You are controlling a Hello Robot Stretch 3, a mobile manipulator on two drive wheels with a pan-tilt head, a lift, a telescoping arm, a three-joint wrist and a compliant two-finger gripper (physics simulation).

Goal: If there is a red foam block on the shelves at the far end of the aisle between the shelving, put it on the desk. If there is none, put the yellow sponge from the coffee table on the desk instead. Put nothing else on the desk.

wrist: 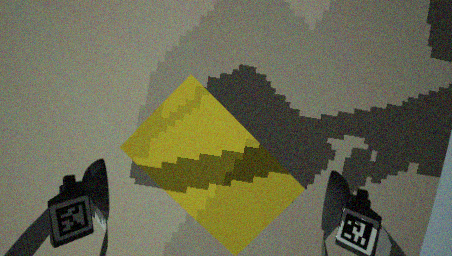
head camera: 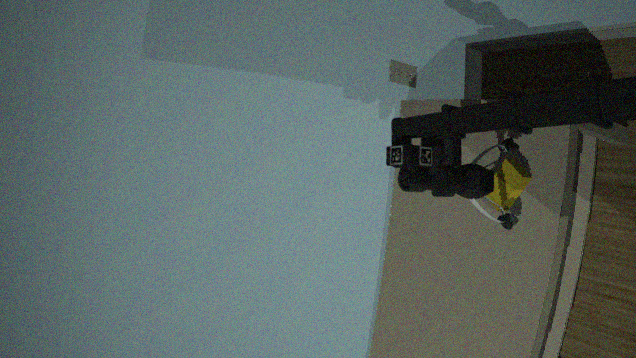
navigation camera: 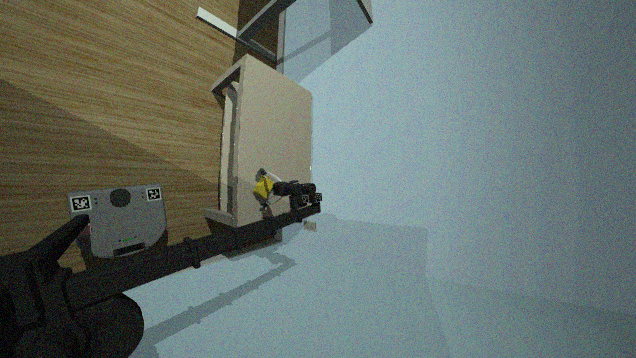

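Pixels of known places: gripper, fingertip midpoint: (head camera: 514, 183) (navigation camera: 260, 188); robot's base at its link origin: (navigation camera: 120, 196).
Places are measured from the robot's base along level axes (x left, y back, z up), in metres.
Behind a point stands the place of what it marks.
A yellow sponge (head camera: 517, 180) {z 0.495, x -0.527, y 0.028 m} (navigation camera: 262, 188) {z 0.495, x -0.544, y 0.022 m} (wrist: 200, 130) lies flat on the beige table top (head camera: 450, 270) {z 0.451, x -0.748, y -0.198 m} (navigation camera: 275, 115) {z 0.451, x -0.704, y -0.381 m} (wrist: 50, 100), turned diagonally to the gripper. My gripper (head camera: 508, 183) {z 0.470, x -0.550, y 0.022 m} (navigation camera: 262, 189) {z 0.470, x -0.550, y 0.022 m} (wrist: 217, 186) {z 0.470, x -0.550, y 0.022 m} is open above the table, with a fingertip on either side of the sponge. In the wrist view both fingertips stand apart from the sponge's corners, with visible gaps. Shadows of the gripper fall across the sponge and table. No red foam block shows in these views, and I cannot pick out a separate desk.
My arm (head camera: 525, 112) {z 0.818, x -0.318, y 0.100 m} (navigation camera: 225, 245) {z 0.821, x -0.185, y 0.108 m} reaches along the table's short end. A pale wall (head camera: 200, 200) {z 1.002, x -1.039, y -0.032 m} (navigation camera: 450, 150) {z 1.291, x -1.047, y -0.102 m} stands behind the table, with an outlet (head camera: 400, 71) {z 0.416, x -0.989, y 0.372 m} (navigation camera: 310, 226) {z 0.411, x -0.987, y 0.367 m}. My base (navigation camera: 132, 220) {z 0.160, x -0.030, y 0.108 m} stands on the wooden floor (head camera: 612, 225) {z 0.001, x -0.462, y -0.089 m} (navigation camera: 100, 100) {z 0.001, x 0.050, y -0.478 m} in front.
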